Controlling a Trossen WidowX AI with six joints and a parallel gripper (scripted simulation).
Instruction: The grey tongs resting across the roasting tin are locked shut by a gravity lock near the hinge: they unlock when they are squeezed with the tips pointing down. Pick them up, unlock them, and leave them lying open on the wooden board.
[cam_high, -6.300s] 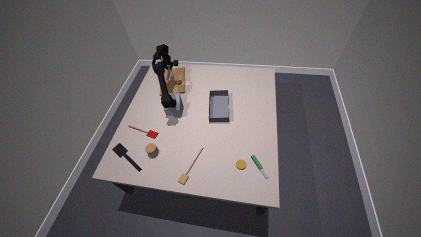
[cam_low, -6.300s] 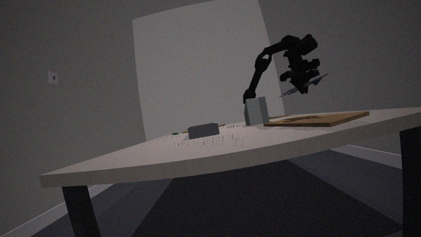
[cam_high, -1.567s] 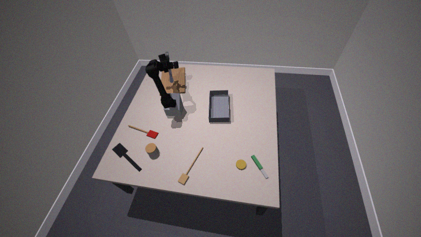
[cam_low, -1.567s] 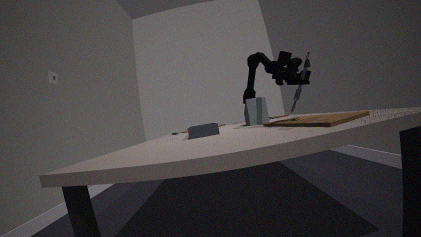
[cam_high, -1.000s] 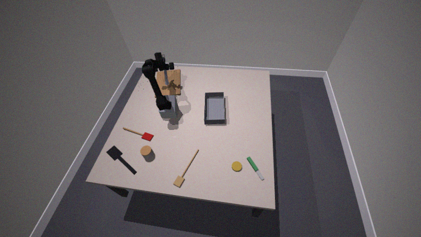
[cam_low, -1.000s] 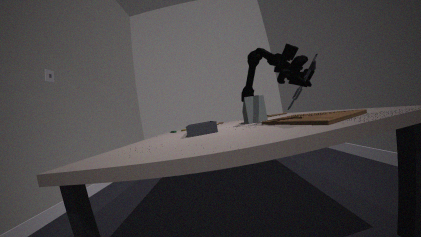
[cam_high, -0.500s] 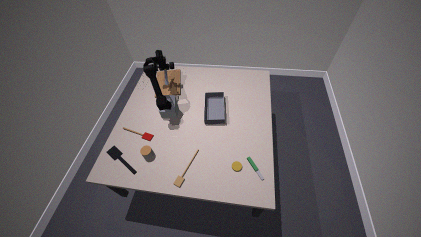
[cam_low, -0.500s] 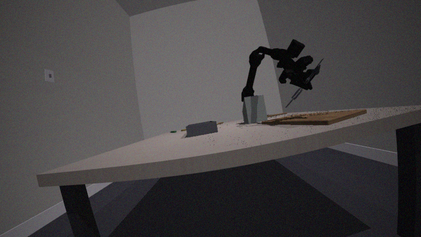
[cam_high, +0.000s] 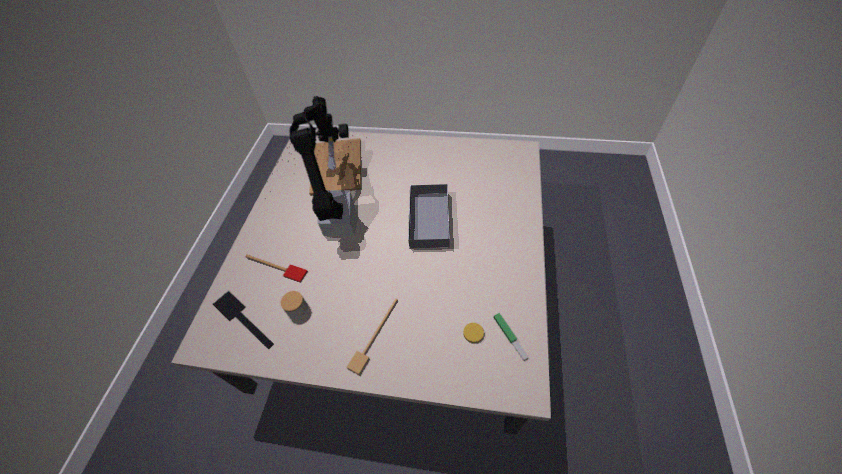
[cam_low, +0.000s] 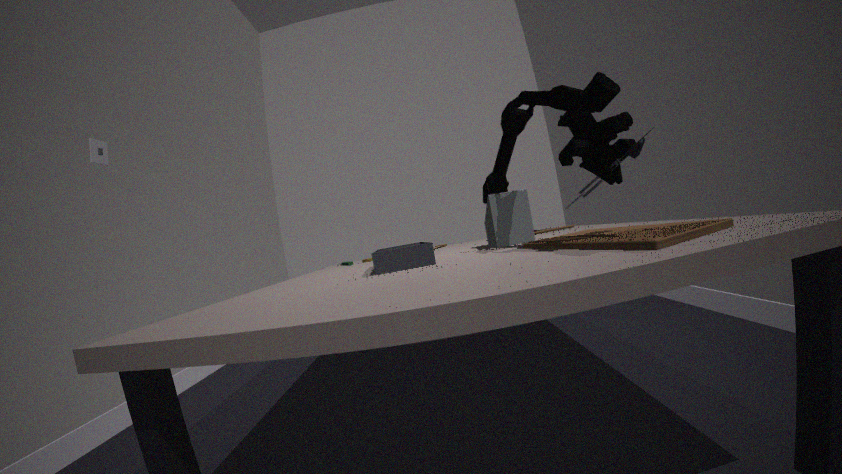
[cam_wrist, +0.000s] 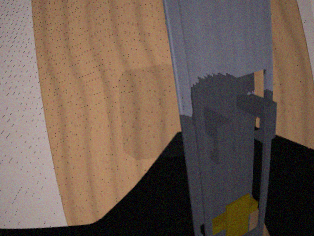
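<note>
The wooden board is 110 mm below my gripper tip and 40 mm to the right of it. Also, from my gripper tip: red spatula: 650 mm to the right, 110 mm below, 70 mm behind; then roasting tin: 500 mm ahead, 340 mm to the right, 90 mm below; then yellow lock piece: 30 mm above, 20 mm to the right.
</note>
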